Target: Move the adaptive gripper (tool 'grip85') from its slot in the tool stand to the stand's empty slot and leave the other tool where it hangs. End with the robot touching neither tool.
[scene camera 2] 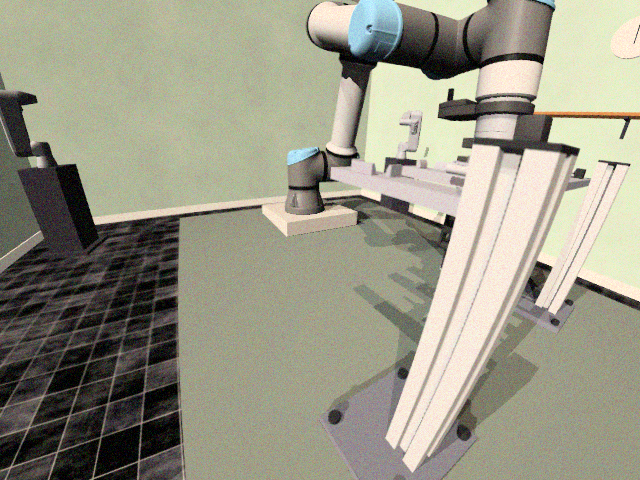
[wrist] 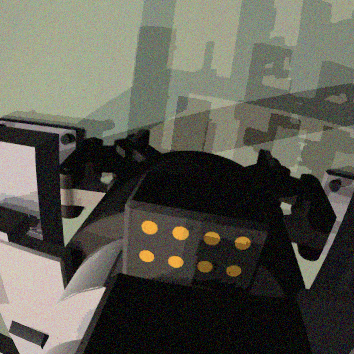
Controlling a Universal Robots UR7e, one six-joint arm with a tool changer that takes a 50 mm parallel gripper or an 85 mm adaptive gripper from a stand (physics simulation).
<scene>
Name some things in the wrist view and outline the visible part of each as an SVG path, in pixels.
An adaptive gripper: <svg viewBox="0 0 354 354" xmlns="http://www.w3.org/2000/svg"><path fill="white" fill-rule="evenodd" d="M0 239L0 312L11 320L48 334L52 346L82 338L110 277L120 272L198 288L294 298L299 305L312 354L354 353L354 297L351 290L305 288L291 244L297 244L298 253L304 259L317 260L336 215L317 177L309 173L302 173L300 178L289 175L290 169L280 165L278 159L272 157L266 149L259 149L256 163L242 166L229 158L204 151L178 150L161 153L148 144L148 129L140 128L125 138L115 139L113 145L102 145L103 140L97 137L86 138L59 164L61 216L74 218L81 213L84 206L93 207L65 247L27 235L9 242ZM281 201L291 204L290 214L283 214L280 207ZM101 172L112 172L113 178L108 184L100 181Z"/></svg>
</scene>
